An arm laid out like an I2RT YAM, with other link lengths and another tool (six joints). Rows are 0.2 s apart.
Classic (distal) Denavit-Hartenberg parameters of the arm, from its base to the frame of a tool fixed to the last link. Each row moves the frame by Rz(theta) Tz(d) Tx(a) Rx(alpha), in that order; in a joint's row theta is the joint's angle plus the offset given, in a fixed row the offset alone. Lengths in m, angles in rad.
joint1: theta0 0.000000; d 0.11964; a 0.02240; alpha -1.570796
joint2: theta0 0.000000; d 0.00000; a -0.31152; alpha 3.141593
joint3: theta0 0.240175; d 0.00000; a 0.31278; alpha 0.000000
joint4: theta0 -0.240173; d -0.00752; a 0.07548; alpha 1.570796
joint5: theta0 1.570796; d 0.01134; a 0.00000; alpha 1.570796
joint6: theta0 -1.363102; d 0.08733; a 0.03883; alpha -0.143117
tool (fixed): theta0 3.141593; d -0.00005; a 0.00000; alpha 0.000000
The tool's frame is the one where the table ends.
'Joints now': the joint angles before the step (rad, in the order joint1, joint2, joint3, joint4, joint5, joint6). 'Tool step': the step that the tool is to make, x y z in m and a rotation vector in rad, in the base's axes. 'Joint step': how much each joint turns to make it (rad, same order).
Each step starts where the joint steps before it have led.
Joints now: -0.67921, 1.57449, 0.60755, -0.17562, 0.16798, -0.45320
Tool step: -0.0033, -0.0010, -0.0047, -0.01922, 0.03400, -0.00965
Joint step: 0.00060, 0.01066, -0.00499, 0.00230, 0.03732, -0.00560
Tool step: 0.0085, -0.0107, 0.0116, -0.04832, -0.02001, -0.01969
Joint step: -0.00005, 0.00330, 0.03389, 0.01370, 0.03101, 0.00737
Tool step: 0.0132, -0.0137, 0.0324, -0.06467, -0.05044, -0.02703
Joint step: 0.00240, -0.03124, 0.06703, -0.02277, 0.03052, 0.01746
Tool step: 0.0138, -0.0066, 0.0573, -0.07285, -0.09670, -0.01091
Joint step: 0.01339, -0.08158, 0.08655, -0.05316, 0.01114, 0.02258
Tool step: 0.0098, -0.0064, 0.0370, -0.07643, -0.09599, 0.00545
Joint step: 0.00179, -0.03599, 0.04333, 0.04441, -0.00142, -0.00375
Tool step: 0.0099, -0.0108, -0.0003, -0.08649, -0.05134, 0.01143
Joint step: -0.00709, 0.03728, -0.01656, 0.15900, 0.01107, -0.04092
